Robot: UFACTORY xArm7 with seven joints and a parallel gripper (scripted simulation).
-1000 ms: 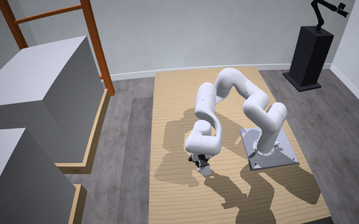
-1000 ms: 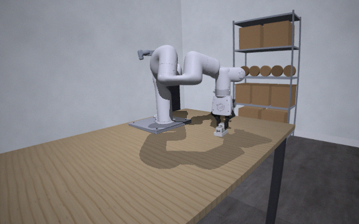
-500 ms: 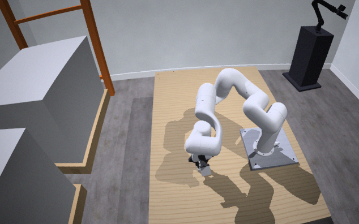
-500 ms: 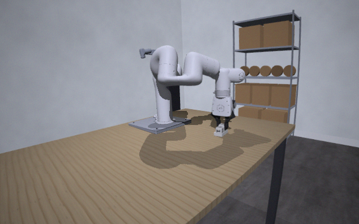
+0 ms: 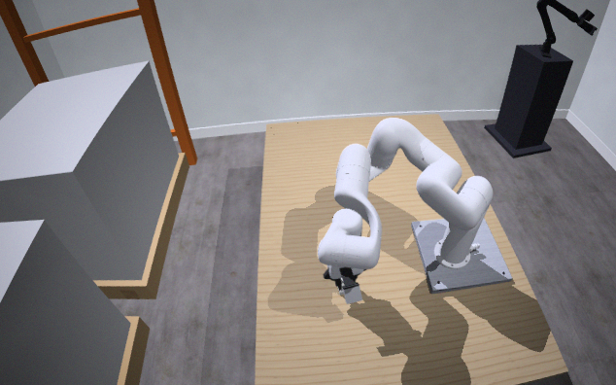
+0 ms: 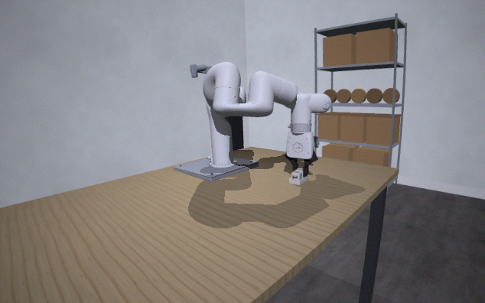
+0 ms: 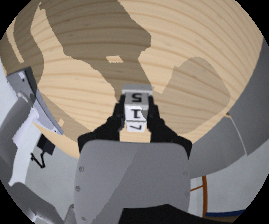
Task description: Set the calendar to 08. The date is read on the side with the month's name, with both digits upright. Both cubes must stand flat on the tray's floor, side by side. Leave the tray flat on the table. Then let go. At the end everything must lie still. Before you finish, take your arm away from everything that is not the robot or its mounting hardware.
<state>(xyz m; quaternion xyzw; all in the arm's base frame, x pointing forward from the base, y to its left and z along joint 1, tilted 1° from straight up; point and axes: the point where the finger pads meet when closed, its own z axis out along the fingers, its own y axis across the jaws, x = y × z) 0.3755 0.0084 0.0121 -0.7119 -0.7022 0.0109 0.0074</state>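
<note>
The white digit cube lies 1 cm below my hand. Also, from my hand: white tray (3 cm below, 2 cm to the right).
</note>
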